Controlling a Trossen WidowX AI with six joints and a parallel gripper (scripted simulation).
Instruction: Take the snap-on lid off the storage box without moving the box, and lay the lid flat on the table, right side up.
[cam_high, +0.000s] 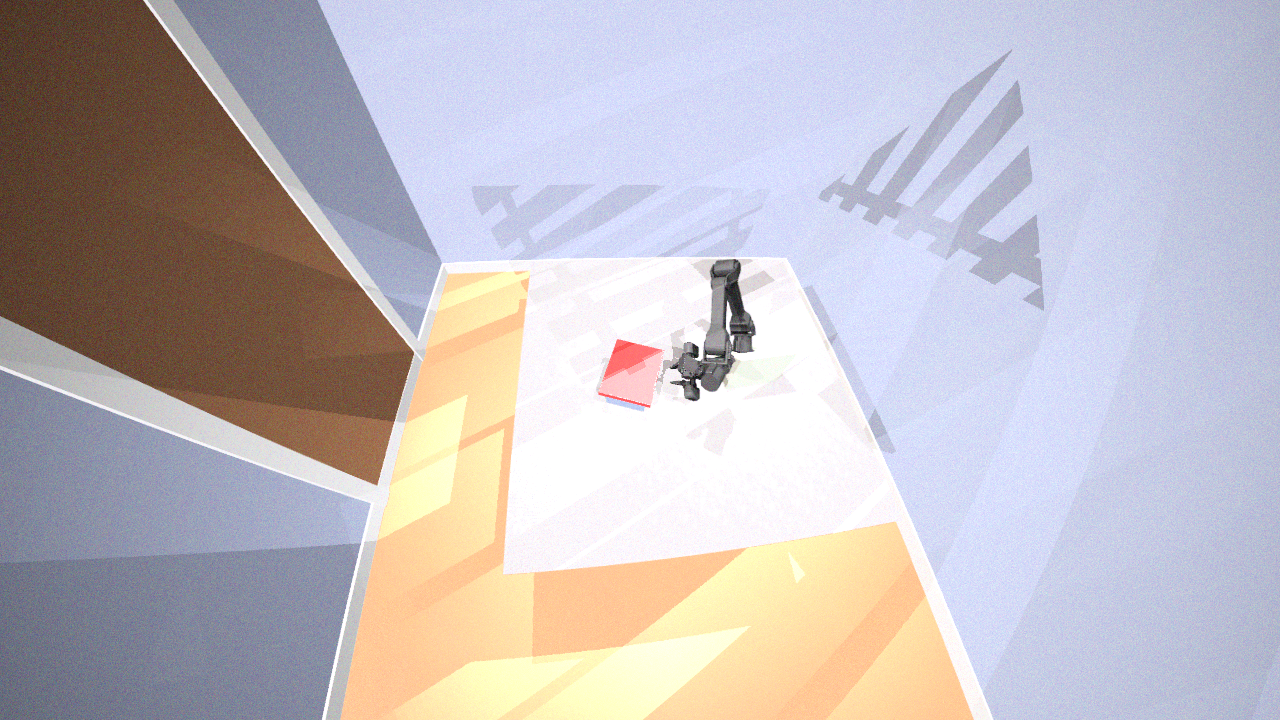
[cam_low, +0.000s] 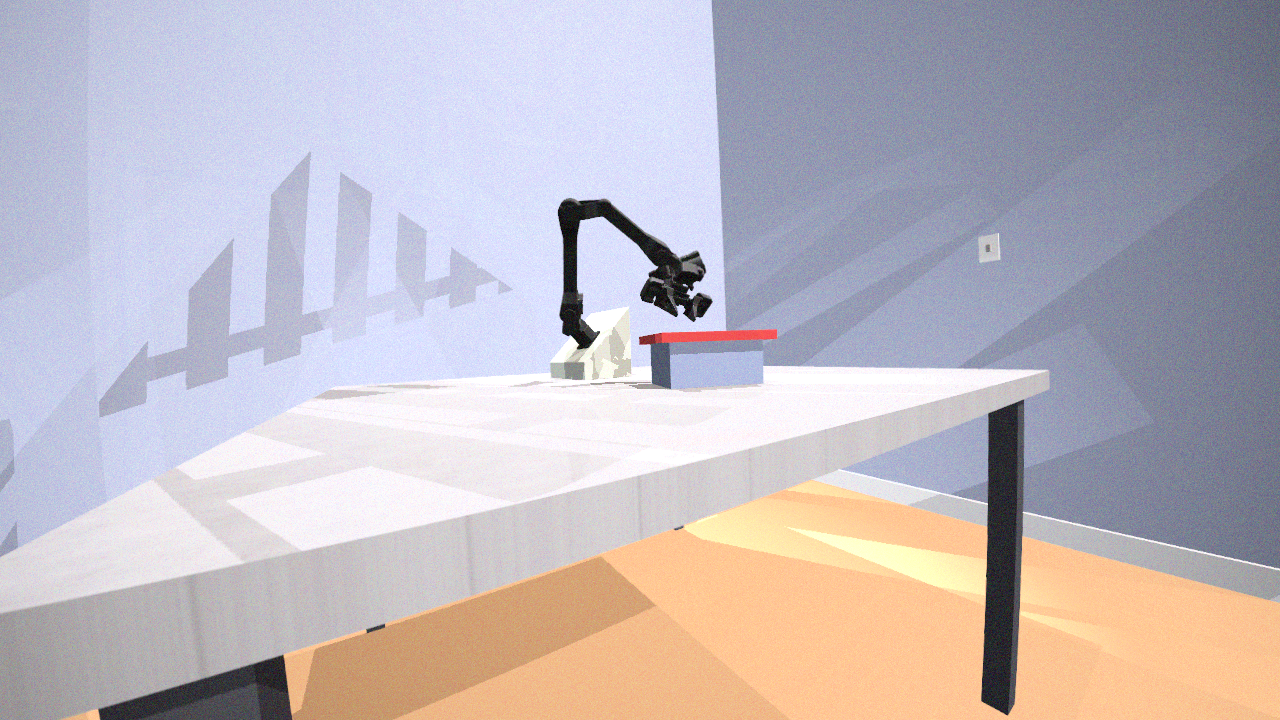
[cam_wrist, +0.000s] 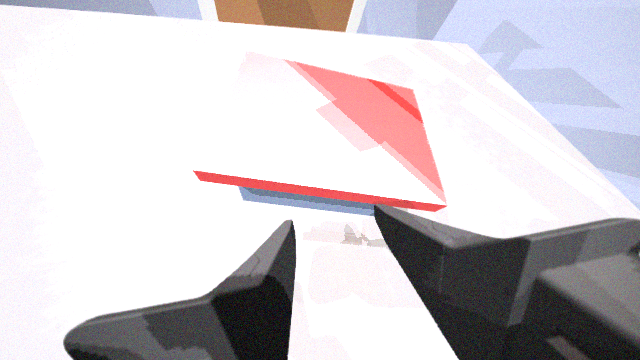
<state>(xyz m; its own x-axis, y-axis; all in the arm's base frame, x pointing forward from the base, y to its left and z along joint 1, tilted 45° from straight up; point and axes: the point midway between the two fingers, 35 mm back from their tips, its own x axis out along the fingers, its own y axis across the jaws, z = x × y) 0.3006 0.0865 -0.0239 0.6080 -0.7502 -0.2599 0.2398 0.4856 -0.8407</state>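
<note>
My gripper tip is now 11 cm short of the red lid, 7 cm to the left of it and 5 cm above it. Round my gripper tip: blue-grey storage box 11 cm ahead, 7 cm to the right, 10 cm below.
</note>
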